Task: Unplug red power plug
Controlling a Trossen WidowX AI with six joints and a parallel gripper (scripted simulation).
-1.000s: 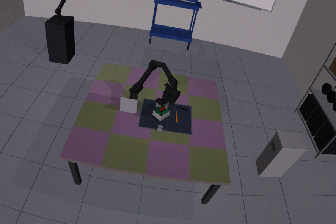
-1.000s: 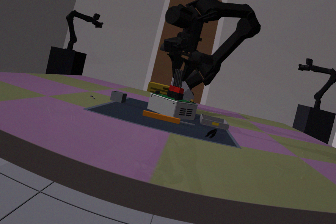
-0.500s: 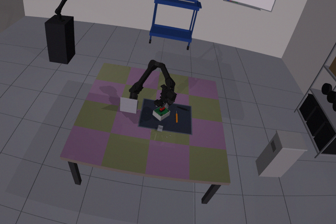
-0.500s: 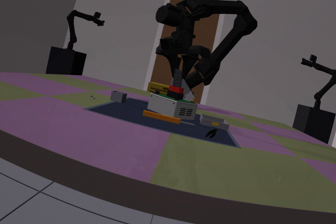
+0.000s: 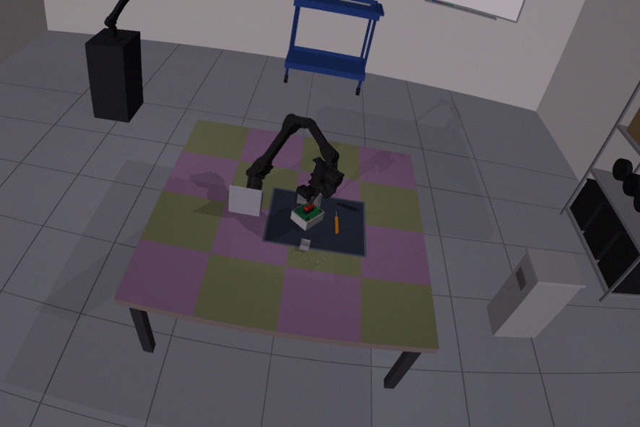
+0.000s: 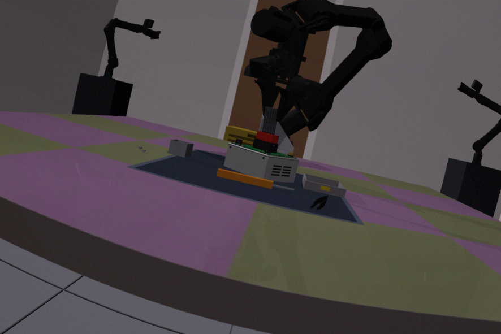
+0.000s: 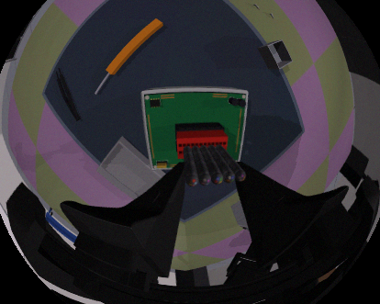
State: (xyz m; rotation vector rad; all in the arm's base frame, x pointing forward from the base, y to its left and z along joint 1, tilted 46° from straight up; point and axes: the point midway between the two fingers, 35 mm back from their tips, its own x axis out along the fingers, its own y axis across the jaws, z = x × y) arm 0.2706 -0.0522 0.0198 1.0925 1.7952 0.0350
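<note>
Right now the red power plug is 3 cm below my gripper tip. Round my gripper tip: dark mat: 5 cm ahead, 12 cm below.
</note>
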